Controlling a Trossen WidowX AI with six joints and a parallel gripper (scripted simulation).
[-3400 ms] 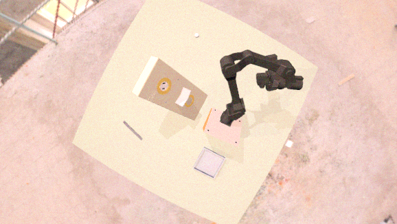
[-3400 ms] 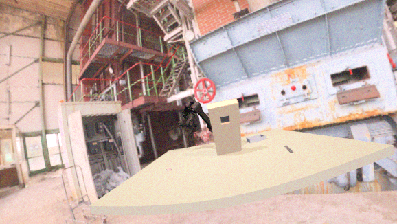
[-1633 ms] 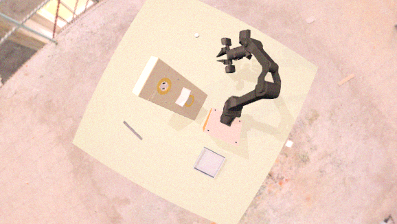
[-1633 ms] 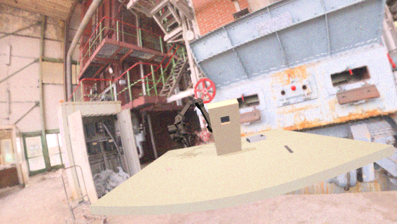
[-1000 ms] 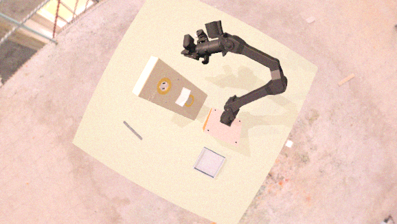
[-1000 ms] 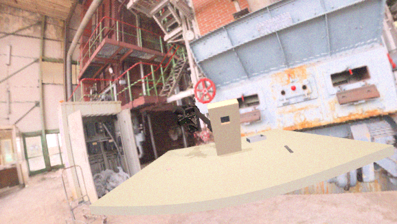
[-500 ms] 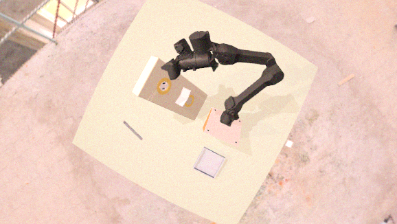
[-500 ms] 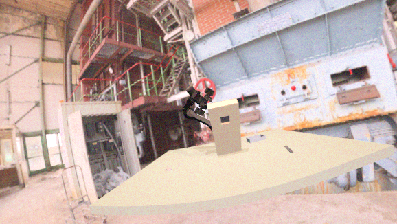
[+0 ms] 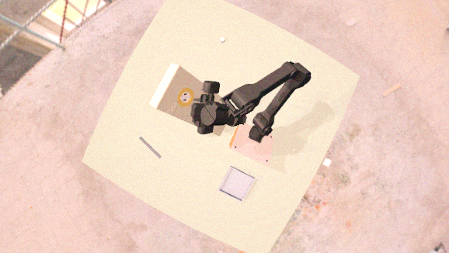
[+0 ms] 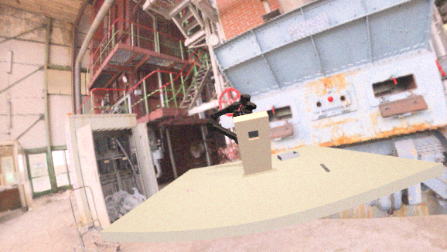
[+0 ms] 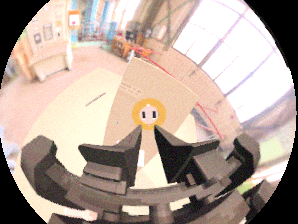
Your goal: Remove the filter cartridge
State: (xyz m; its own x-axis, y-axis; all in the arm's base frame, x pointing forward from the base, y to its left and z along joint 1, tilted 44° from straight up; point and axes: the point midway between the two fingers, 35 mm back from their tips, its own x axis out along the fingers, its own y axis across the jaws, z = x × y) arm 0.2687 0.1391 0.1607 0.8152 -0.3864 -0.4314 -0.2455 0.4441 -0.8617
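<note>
Now: gripper tip 60 mm short of the round filter cartridge, 10 mm to the left of it and 40 mm above it. Also, from my gripper tip: tray (340 mm behind, 290 mm to the left, 300 mm below).
</note>
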